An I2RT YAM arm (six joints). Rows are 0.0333 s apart.
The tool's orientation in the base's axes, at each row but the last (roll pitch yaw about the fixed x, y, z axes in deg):
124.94 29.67 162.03
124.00 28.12 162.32
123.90 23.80 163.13
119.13 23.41 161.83
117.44 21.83 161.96
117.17 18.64 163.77
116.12 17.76 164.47
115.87 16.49 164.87
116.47 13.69 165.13
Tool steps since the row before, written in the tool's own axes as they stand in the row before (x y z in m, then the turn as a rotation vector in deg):
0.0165 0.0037 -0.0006 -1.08 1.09 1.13
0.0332 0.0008 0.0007 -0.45 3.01 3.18
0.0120 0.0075 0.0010 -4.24 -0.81 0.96
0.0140 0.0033 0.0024 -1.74 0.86 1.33
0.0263 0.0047 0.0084 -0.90 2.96 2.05
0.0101 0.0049 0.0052 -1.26 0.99 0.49
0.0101 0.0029 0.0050 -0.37 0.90 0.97
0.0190 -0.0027 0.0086 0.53 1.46 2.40
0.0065 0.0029 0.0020 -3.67 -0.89 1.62
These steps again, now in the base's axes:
-0.0147 0.0065 -0.0052 1.26 1.22 0.75
-0.0277 0.0099 -0.0154 1.37 4.10 0.84
-0.0112 0.0086 0.0003 4.28 -0.94 0.61
-0.0117 0.0077 -0.0040 1.97 1.02 0.79
-0.0203 0.0167 -0.0095 1.19 2.96 1.90
-0.0079 0.0094 -0.0013 1.19 0.58 1.03
-0.0078 0.0082 -0.0027 0.57 1.16 0.48
-0.0142 0.0106 -0.0113 0.17 2.85 0.11
-0.0057 0.0047 0.0001 4.06 0.01 -0.61

